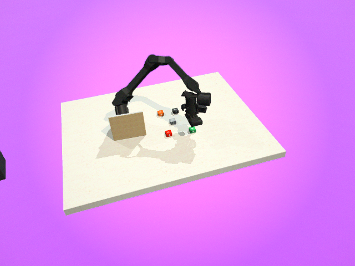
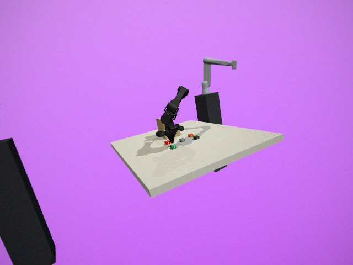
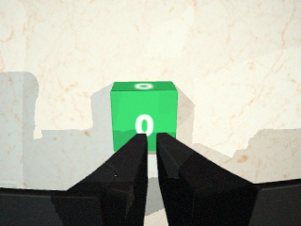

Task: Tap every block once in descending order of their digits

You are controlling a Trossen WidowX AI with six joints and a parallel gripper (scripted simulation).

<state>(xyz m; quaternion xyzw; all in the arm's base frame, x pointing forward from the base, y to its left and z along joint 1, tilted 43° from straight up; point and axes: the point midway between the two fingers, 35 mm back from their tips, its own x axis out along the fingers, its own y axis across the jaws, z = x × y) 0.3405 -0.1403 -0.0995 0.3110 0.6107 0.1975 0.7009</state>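
The green block lies 30 mm below my gripper tip. From my gripper tip the other things lie so: grey block 70 mm behind, 130 mm to the left, 30 mm below; then black block 10 mm behind, 220 mm to the left, 30 mm below; then red block 130 mm behind, 30 mm to the left, 30 mm below.
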